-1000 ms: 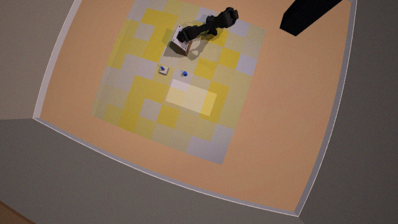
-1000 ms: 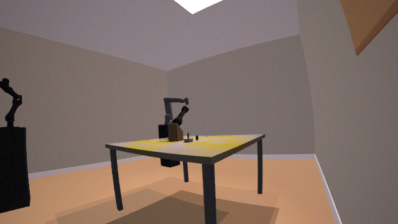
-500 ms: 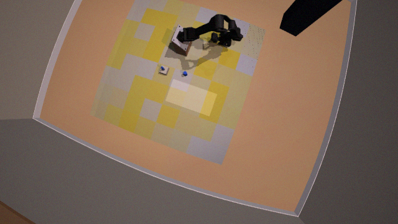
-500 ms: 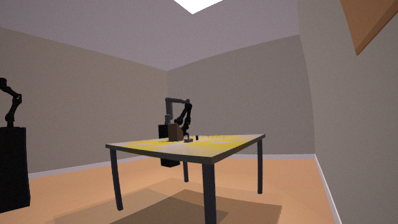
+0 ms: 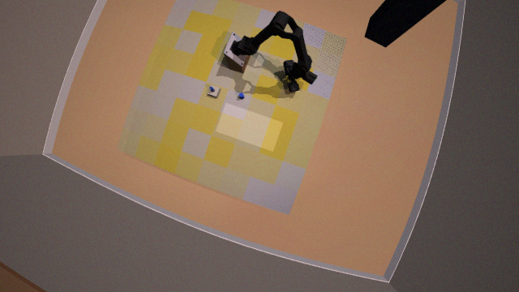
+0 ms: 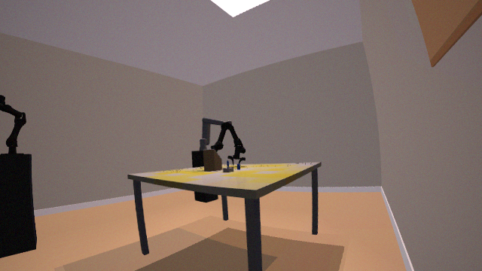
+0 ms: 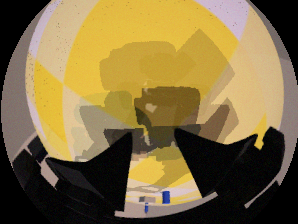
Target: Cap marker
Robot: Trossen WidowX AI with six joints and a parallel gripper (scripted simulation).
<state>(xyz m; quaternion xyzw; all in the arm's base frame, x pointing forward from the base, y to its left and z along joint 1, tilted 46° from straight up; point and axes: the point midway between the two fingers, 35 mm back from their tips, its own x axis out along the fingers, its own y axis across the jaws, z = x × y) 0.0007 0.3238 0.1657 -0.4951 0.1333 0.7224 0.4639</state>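
My gripper tip is 230 mm to the left of the blue cap, 220 mm short of it and 20 mm below it.
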